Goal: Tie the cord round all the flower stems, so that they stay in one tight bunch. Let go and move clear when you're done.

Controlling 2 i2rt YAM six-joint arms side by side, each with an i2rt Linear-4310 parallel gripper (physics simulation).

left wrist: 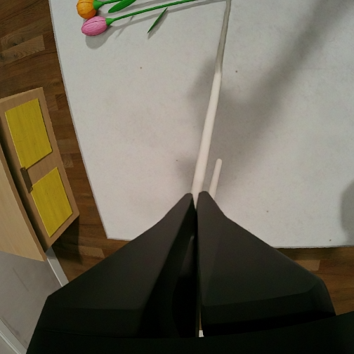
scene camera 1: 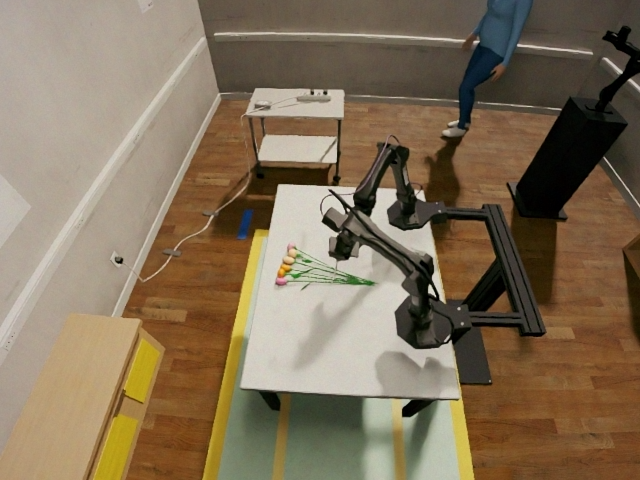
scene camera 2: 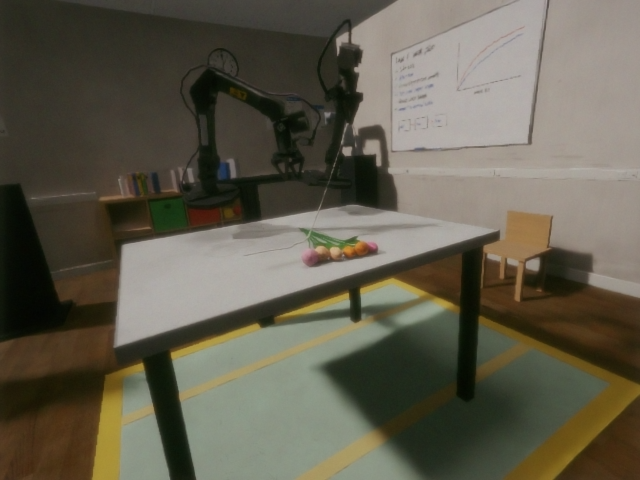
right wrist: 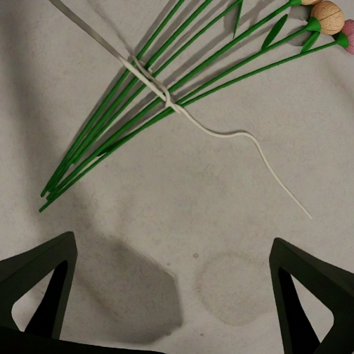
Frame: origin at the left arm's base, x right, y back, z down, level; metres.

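Seen in the pictures: left gripper, between the fingertips: (scene camera 1: 337, 260) (scene camera 2: 350, 124); right gripper, between the fingertips: (scene camera 2: 292, 179); left arm's base, origin of its link: (scene camera 1: 423, 320); right arm's base, origin of its link: (scene camera 1: 409, 211) (scene camera 2: 211, 193).
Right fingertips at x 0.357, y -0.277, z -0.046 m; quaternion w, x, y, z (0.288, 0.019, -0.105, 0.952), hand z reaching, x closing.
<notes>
Offsets run from my right fingertips to a thing's top centre. "spot": to the spot under its first point. Level surfaces: height alone.
Several tulips with green stems @(spot: dx -0.071, dy +0.025, dz +0.225 m) (scene camera 1: 353, 280) (right wrist: 206, 64) lie on the table, heads @(dx +0.033, dy -0.302, dz +0.190 m) (scene camera 1: 288, 259) (scene camera 2: 336, 253) fanned out, stems converging toward their cut ends. The white cord @(spot: dx -0.105, dy -0.066, dz +0.042 m) (scene camera 2: 325, 188) (left wrist: 209, 115) (right wrist: 220, 134) crosses the stems, with a twist at the outer stem and a small bend at the opposite side; the stems there are spaced apart. Its thin tail lies on the table. My left gripper (scene camera 2: 348, 122) (left wrist: 198, 204) is shut on the cord, high above the table; the cord runs straight down from it. My right gripper (scene camera 2: 287, 175) (right wrist: 173, 247) is open, above the table near the stem ends.
The white table @(dz +0.230 m) (scene camera 1: 310, 356) (scene camera 2: 206, 279) carries the flowers. In scene camera 1 my left arm crosses in front of my right arm and hides its gripper. A white cart (scene camera 1: 289, 110) stands beyond the table, a person (scene camera 1: 483, 56) behind, and a wooden cabinet (scene camera 1: 67, 372) at lower left.
</notes>
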